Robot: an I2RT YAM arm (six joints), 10 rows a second.
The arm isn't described. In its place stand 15 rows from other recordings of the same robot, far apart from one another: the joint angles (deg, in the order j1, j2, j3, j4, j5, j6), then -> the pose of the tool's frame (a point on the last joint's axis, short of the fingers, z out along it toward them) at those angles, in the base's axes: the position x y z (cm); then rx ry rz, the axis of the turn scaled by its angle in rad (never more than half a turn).
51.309, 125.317, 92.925, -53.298, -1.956, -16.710 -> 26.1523, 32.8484, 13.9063, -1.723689, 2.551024, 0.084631
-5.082, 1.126, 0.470, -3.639, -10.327, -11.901 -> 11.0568, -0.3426, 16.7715, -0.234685, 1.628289, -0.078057
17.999, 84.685, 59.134, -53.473, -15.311, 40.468 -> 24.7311, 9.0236, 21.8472, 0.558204, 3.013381, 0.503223
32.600, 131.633, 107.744, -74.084, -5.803, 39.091 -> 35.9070, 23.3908, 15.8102, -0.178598, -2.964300, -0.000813
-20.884, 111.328, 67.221, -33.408, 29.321, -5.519 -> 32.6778, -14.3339, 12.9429, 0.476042, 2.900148, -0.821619
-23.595, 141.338, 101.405, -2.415, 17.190, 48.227 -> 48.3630, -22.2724, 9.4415, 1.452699, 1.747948, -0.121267
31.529, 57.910, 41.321, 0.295, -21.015, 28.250 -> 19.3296, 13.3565, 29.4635, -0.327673, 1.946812, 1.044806
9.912, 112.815, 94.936, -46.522, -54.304, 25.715 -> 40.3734, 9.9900, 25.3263, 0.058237, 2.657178, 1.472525
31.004, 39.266, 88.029, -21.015, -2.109, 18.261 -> 2.4146, 1.6040, 55.5396, -0.158124, 1.108620, 0.791309
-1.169, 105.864, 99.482, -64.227, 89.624, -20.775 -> 36.6160, -4.3078, 32.9819, 0.006539, -2.207358, 2.193253
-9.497, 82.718, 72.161, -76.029, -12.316, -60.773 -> 24.2758, -3.2911, 28.0882, -1.290211, 2.666290, 0.210553
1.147, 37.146, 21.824, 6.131, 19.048, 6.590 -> 16.8178, -0.8253, 24.8851, 0.324862, 1.695124, -0.187887
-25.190, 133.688, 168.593, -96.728, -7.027, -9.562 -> 38.2429, -17.5063, 39.7426, 0.318183, 2.617382, -0.043111
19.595, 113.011, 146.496, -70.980, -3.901, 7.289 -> 35.8428, 13.0167, 47.5045, -0.277958, 2.226740, 0.331558
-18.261, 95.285, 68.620, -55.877, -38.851, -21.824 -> 29.5109, -7.3859, 21.9185, -0.144446, 2.668678, 0.825509
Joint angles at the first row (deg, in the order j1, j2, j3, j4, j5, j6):
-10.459 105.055 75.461 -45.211 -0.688 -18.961
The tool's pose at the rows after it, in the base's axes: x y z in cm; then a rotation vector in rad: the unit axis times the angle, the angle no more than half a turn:
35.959, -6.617, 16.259, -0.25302, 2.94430, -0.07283
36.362, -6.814, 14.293, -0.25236, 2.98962, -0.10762
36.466, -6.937, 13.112, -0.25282, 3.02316, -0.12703
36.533, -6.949, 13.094, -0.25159, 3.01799, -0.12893
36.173, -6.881, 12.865, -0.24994, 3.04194, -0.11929
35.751, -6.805, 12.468, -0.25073, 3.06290, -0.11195
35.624, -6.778, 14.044, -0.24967, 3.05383, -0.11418
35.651, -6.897, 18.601, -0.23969, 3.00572, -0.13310
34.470, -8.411, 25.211, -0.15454, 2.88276, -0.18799
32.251, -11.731, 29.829, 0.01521, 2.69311, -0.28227
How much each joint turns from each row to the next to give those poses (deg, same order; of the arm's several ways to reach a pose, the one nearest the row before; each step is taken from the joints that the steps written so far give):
0.023 4.809 -0.655 1.267 0.590 -1.289
0.000 3.301 0.000 1.093 1.945 0.022
-0.045 1.945 -0.001 0.241 1.180 -0.001
0.001 0.044 0.002 0.349 0.000 0.023
0.000 -0.002 -0.505 -0.895 -0.021 0.174
-0.001 0.001 -0.961 -0.263 0.021 0.065
0.001 -1.968 1.070 -2.513 -0.044 0.001
-0.175 -4.413 4.723 -6.273 0.023 -0.022
-2.754 -7.149 5.420 -4.941 0.021 0.022
-6.295 -7.015 0.590 4.023 -0.284 0.240

